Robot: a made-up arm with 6 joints.
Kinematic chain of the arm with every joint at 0, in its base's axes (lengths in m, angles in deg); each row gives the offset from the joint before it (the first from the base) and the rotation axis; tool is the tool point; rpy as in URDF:
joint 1: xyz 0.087 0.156 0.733 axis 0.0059 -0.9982 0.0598
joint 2: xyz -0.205 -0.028 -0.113 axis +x
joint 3: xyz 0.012 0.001 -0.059 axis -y
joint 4: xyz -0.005 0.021 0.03 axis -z
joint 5: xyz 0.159 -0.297 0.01 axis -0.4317 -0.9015 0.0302
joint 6: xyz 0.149 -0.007 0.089 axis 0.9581 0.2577 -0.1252
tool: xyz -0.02 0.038 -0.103 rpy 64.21 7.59 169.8
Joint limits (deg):
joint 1: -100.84..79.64
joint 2: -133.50..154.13
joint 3: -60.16..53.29
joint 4: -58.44..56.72
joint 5: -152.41..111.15
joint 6: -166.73..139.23
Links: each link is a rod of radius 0.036 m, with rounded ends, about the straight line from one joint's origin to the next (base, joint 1, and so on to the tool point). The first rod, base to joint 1, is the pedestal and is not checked.
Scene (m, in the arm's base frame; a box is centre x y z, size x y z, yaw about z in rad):
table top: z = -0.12
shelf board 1: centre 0.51 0.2 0 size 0.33 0.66 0.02 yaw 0.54
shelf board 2: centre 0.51 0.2 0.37 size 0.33 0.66 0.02 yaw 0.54
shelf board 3: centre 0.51 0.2 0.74 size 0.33 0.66 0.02 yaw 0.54
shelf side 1: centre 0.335 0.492 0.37 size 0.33 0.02 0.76 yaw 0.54
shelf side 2: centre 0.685 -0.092 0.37 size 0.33 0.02 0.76 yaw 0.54
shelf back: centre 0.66 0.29 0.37 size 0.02 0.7 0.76 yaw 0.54
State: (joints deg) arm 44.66 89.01 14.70 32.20 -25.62 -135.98
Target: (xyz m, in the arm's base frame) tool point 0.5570 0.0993 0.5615
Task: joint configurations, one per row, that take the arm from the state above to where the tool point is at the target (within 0.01 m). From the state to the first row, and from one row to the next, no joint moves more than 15 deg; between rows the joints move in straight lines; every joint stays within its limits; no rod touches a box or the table.
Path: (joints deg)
1: 32.93 87.72 15.25 24.23 -23.42 -135.89
2: 21.20 86.42 15.80 16.26 -21.22 -135.79
3: 15.50 84.61 21.57 1.94 -30.00 -125.39
4: 9.80 82.79 27.35 -12.38 -38.78 -114.98
5: 4.11 80.97 33.13 -26.70 -47.55 -104.57
6: -1.59 79.15 38.90 -41.02 -56.33 -94.17
7: 12.98 83.45 28.93 -30.73 -47.36 -107.41
8: 27.55 87.76 18.96 -20.45 -38.39 -120.64
9: 42.11 92.06 8.99 -10.16 -29.42 -133.88

